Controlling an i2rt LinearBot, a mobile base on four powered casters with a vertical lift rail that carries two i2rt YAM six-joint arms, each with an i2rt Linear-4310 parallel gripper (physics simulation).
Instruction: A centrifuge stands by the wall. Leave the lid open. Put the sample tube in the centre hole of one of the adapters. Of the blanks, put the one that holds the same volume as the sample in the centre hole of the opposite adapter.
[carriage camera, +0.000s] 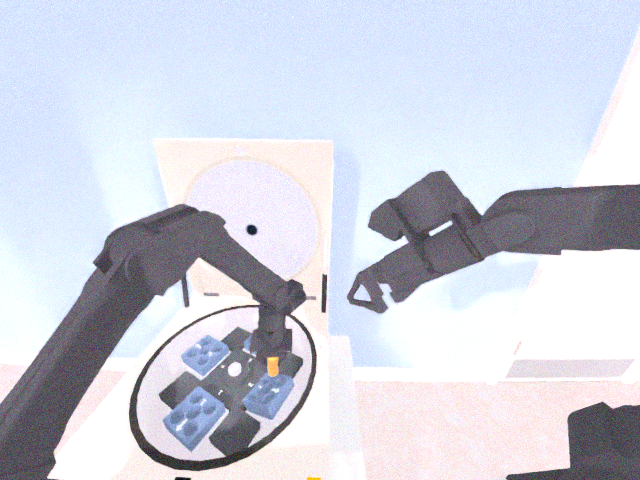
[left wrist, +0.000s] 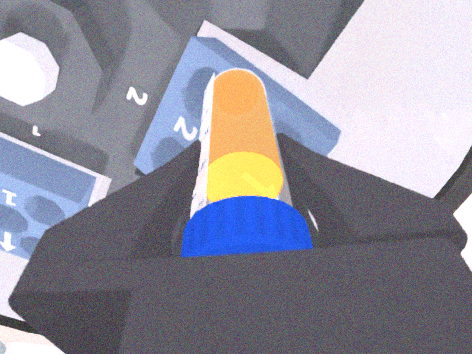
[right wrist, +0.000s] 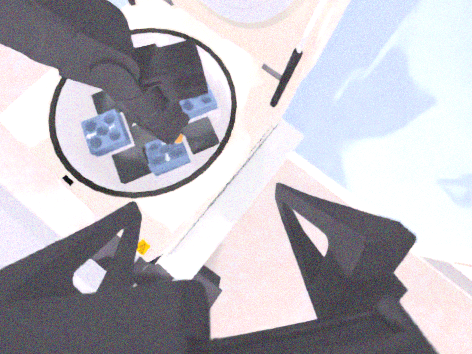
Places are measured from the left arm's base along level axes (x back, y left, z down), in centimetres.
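Where they show: left gripper, between the fingertips: (carriage camera: 272, 364) (left wrist: 240, 149) (right wrist: 172, 134); right gripper, between the fingertips: (carriage camera: 363, 289) (right wrist: 208, 198).
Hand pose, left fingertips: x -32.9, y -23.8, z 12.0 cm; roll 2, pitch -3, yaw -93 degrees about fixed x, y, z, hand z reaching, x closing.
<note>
Each offset is from my left fingertips to the centre of the thing. "spot": to the spot under its first point.
My left gripper (carriage camera: 272, 355) (left wrist: 240, 149) is shut on a blue-capped tube with orange liquid @(dx -0.4, dy +0.0, dz -0.4 cm) (carriage camera: 272, 366) (left wrist: 237, 120) (right wrist: 179, 138). The tube's rounded lower end shows in front of the blue adapter marked 2 @(dx +4.5, dy -0.2, dz +8.9 cm) (left wrist: 165, 120), whose centre hole is hidden. The centrifuge @(spot: dx +11.4, dy +29.7, dz +0.6 cm) (carriage camera: 132, 413) (right wrist: 51, 120) has its lid (carriage camera: 289, 206) (right wrist: 250, 12) open. Blue adapters sit in its rotor at lower right (carriage camera: 266, 400), lower left (carriage camera: 195, 415) and upper left (carriage camera: 205, 353); one at upper right (carriage camera: 247, 344) is mostly hidden. My right gripper (carriage camera: 367, 305) (right wrist: 208, 198) is open and empty, away to the right. Other tubes do not show.
The rotor's pale hub @(spot: dx -1.9, dy +11.4, dz +3.8 cm) (carriage camera: 234, 368) (left wrist: 25, 70) stands between the adapters. The raised lid stands behind the bowl. The left arm (carriage camera: 155, 242) (right wrist: 115, 75) reaches over the bowl. A pale piece of furniture (carriage camera: 568, 366) stands at the right.
</note>
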